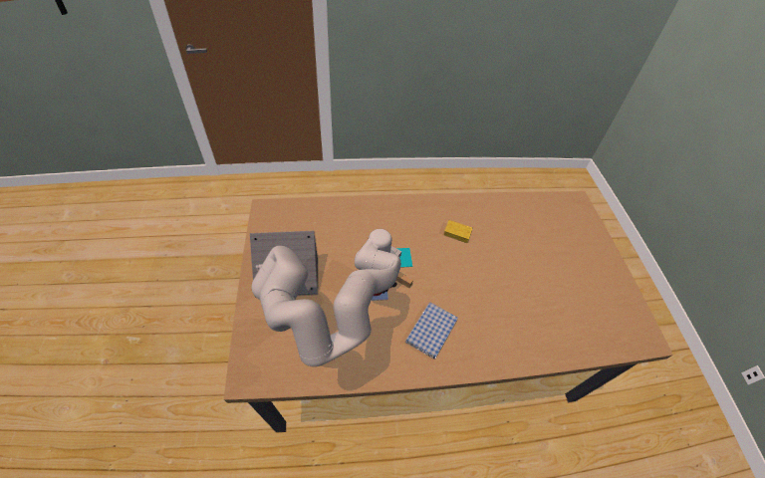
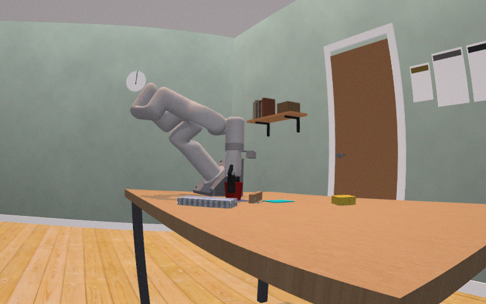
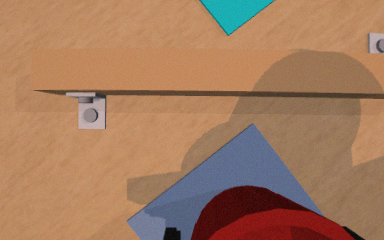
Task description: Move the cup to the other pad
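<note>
The red cup is 20 mm below my hand. From my hand the other things lie so: wooden rail: 70 mm to the left, 60 mm ahead, 40 mm below; yellow marble: 30 mm below, 20 mm to the left; green marble: 30 mm below, 20 mm to the right.
</note>
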